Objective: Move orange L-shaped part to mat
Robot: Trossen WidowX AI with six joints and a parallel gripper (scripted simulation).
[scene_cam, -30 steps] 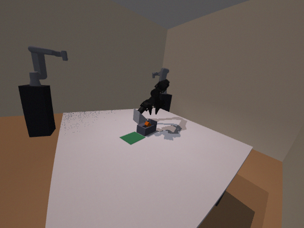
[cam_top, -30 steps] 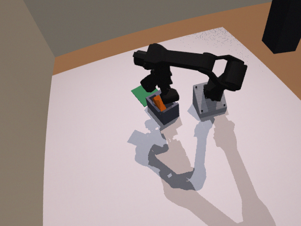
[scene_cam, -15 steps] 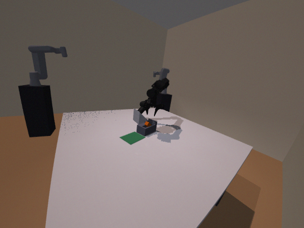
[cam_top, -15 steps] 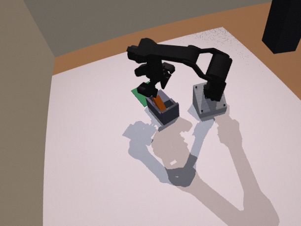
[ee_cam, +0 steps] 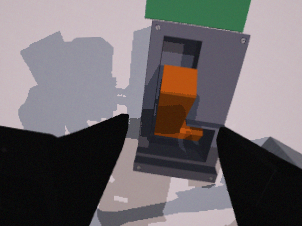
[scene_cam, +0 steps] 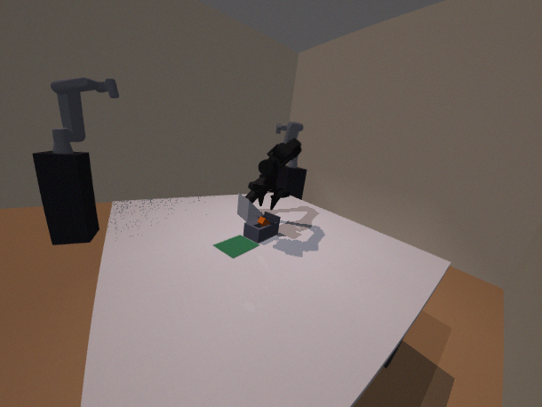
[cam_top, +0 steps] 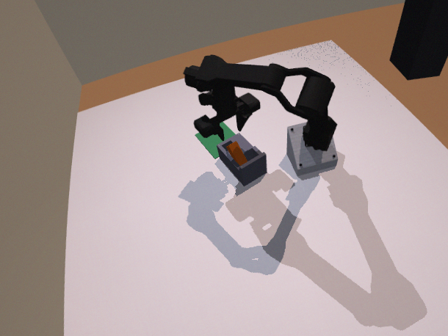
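Right now the orange L-shaped part is 100 mm below my gripper tip, 30 mm behind it and 20 mm to the left of it. Round my gripper tip: green mat: 160 mm below, 140 mm to the right, 50 mm ahead.
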